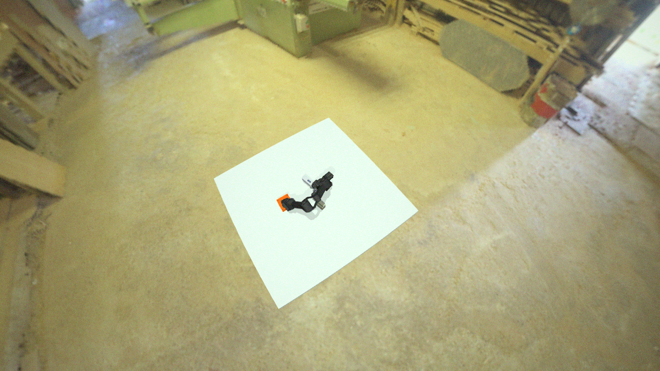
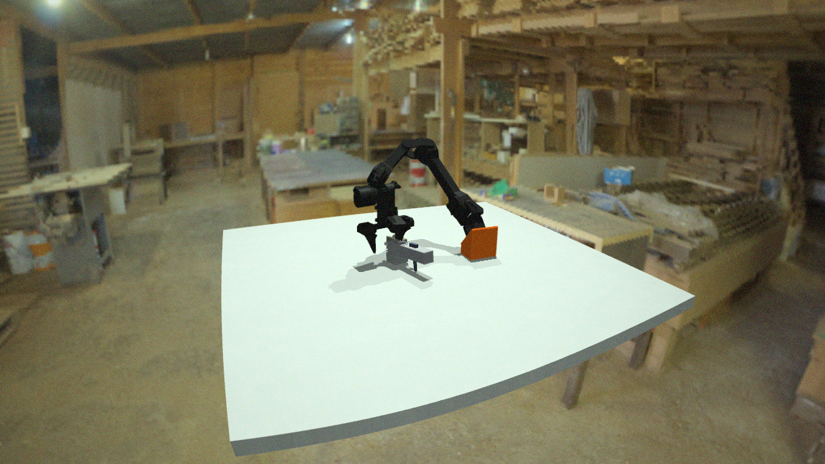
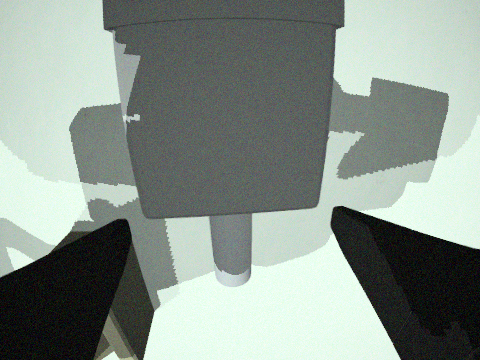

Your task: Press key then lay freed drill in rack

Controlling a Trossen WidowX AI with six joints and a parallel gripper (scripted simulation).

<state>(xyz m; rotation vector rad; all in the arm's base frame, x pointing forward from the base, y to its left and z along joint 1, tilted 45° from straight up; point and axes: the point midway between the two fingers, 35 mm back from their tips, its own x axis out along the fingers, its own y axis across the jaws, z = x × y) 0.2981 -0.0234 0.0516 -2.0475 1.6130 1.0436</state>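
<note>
The drill is 20 mm behind my gripper tip, 50 mm to the left of it and 30 mm above it. Round my gripper tip: grey block 40 mm behind, 110 mm to the left, 20 mm above; dark blue key 50 mm behind, 130 mm to the left, 30 mm above; tan stepped rack 50 mm behind, 70 mm to the right.
</note>
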